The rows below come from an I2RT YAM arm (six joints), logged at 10 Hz.
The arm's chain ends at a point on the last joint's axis. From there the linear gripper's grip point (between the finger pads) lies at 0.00 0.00 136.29 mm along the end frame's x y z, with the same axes.
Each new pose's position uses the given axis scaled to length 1; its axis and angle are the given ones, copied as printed.
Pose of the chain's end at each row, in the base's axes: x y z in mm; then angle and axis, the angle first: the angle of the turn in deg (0 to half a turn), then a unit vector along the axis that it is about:
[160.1 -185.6 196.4 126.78 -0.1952 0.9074 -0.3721]
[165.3 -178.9 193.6 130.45 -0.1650 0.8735 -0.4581]
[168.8 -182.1 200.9 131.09 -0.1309 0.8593 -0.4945]
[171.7 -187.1 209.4 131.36 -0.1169 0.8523 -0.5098]
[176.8 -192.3 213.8 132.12 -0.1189 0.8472 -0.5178]
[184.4 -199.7 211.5 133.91 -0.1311 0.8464 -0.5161]
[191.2 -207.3 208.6 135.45 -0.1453 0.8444 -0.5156]
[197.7 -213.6 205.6 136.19 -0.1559 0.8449 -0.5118]
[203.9 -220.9 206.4 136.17 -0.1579 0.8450 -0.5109]
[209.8 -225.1 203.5 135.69 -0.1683 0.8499 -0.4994]
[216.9 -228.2 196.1 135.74 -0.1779 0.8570 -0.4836]
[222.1 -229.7 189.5 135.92 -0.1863 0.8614 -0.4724]
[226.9 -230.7 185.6 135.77 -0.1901 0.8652 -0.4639]
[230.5 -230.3 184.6 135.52 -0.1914 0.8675 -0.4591]
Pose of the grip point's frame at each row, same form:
[275.0 -237.9 145.0 126.78 -0.1952 0.9074 -0.3721]
[272.9 -251.7 152.3 130.45 -0.1650 0.8735 -0.4581]
[271.7 -264.6 166.6 131.09 -0.1309 0.8593 -0.4945]
[272.4 -273.5 178.2 131.36 -0.1169 0.8523 -0.5098]
[276.5 -280.2 183.4 132.12 -0.1189 0.8472 -0.5178]
[283.1 -287.7 178.5 133.91 -0.1311 0.8464 -0.5161]
[289.4 -295.0 173.5 135.45 -0.1453 0.8444 -0.5156]
[296.1 -300.3 168.7 136.19 -0.1559 0.8449 -0.5118]
[302.6 -307.3 169.3 136.17 -0.1579 0.8450 -0.5109]
[310.4 -308.3 164.3 135.69 -0.1683 0.8499 -0.4994]
[318.5 -308.2 153.2 135.74 -0.1779 0.8570 -0.4836]
[324.4 -307.3 143.9 135.92 -0.1863 0.8614 -0.4724]
[329.8 -306.5 138.3 135.77 -0.1901 0.8652 -0.4639]
[333.9 -305.0 136.6 135.52 -0.1914 0.8675 -0.4591]

